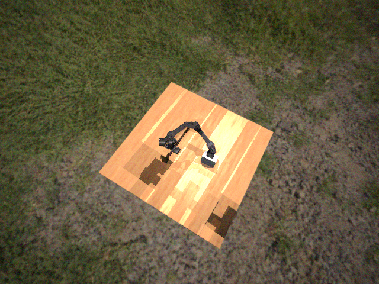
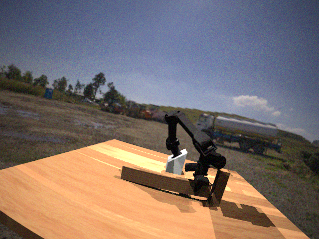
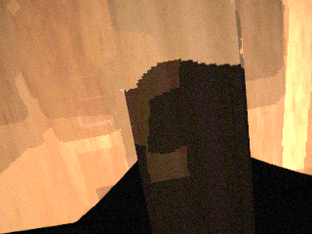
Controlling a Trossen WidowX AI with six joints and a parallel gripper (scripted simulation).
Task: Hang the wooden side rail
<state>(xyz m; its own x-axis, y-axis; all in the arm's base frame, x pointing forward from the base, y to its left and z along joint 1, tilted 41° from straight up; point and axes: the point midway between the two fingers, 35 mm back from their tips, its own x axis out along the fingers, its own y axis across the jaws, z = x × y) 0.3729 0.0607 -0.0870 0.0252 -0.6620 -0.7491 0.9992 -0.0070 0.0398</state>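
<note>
Right now my gripper tip is 11 cm to the right of the headboard post and 4 cm below it.
</note>
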